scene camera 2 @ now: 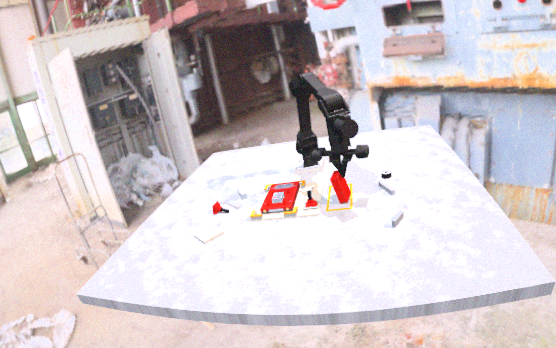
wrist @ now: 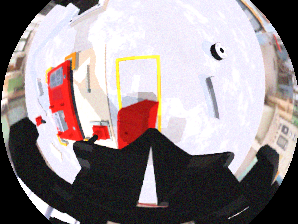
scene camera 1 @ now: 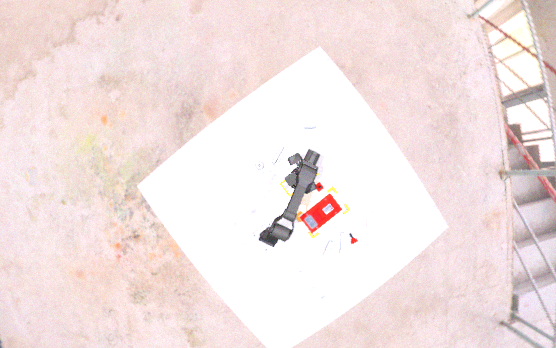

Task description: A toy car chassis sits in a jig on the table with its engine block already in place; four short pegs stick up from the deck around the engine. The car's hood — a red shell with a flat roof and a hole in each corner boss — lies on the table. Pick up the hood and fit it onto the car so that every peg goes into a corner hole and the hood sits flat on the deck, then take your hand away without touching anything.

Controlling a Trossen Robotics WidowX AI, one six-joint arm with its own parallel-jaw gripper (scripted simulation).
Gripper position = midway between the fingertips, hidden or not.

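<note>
A red hood (wrist: 132,121) is visible in the scene, together with the gripper (scene camera 2: 343,177), which the wrist view shows as well (wrist: 152,131).
</note>
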